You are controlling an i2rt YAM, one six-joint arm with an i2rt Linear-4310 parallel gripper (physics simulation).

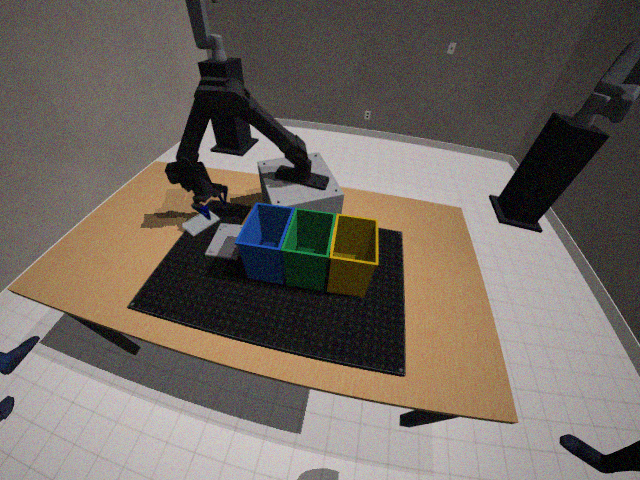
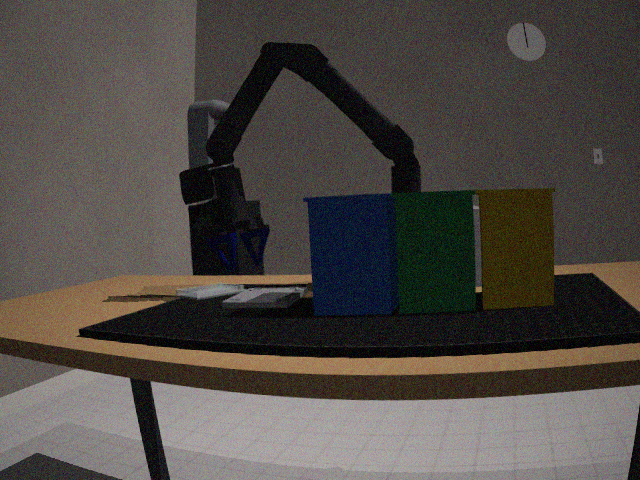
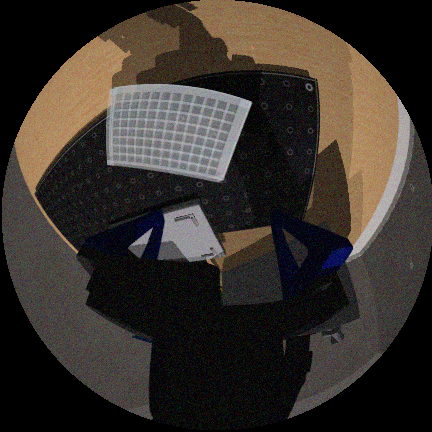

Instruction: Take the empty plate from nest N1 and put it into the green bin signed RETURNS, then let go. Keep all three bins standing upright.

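Where they show: gripper, between the fingertips: (image 1: pixel 217 211) (image 2: pixel 245 268) (image 3: pixel 216 214); arm's base, origin of its link: (image 1: pixel 302 178).
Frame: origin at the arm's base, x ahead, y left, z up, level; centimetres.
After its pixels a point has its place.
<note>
A pale, flat plate with a grid of wells (image 1: pixel 201 223) @(x 20.5, y -35.7, z -15.0 cm) (image 2: pixel 209 291) @(x 23.5, y -34.6, z -15.2 cm) (image 3: pixel 175 132) @(x 18.3, y -36.7, z -15.0 cm) lies at the left back of the black mat; its wells look empty. My gripper (image 1: pixel 216 207) @(x 15.7, y -30.2, z -11.5 cm) (image 2: pixel 244 267) @(x 15.7, y -30.2, z -11.5 cm) (image 3: pixel 216 214) @(x 15.7, y -30.2, z -11.5 cm) is open, with nothing between its blue fingers, and hangs above and slightly behind the plate, apart from it. A light grey fixture with corner marks (image 1: pixel 222 240) @(x 26.0, y -22.9, z -15.2 cm) (image 2: pixel 262 298) @(x 29.6, y -19.7, z -15.2 cm) (image 3: pixel 192 231) @(x 19.7, y -23.9, z -15.2 cm) lies beside the plate. No nest label is readable. The green bin (image 1: pixel 309 271) @(x 35.6, y 13.6, z -6.7 cm) (image 2: pixel 435 253) @(x 35.8, y 12.0, z -7.5 cm) stands upright in the middle of three; its sign is not visible.
The upright blue bin (image 1: pixel 263 264) @(x 37.0, y -0.3, z -7.0 cm) (image 2: pixel 352 255) @(x 37.1, y -0.5, z -7.3 cm) stands between the grey fixture and the green bin. The upright yellow bin (image 1: pixel 351 277) @(x 34.4, y 25.8, z -6.5 cm) (image 2: pixel 516 248) @(x 34.5, y 24.9, z -7.3 cm) stands on the green bin's other side. The black mat (image 1: pixel 310 320) @(x 45.9, y 17.1, z -16.4 cm) (image 2: pixel 336 336) @(x 51.3, y 1.5, z -16.4 cm) lies under the bins. The arm's pale base box (image 1: pixel 310 194) @(x 7.1, y 5.5, z -1.3 cm) stands behind them.
</note>
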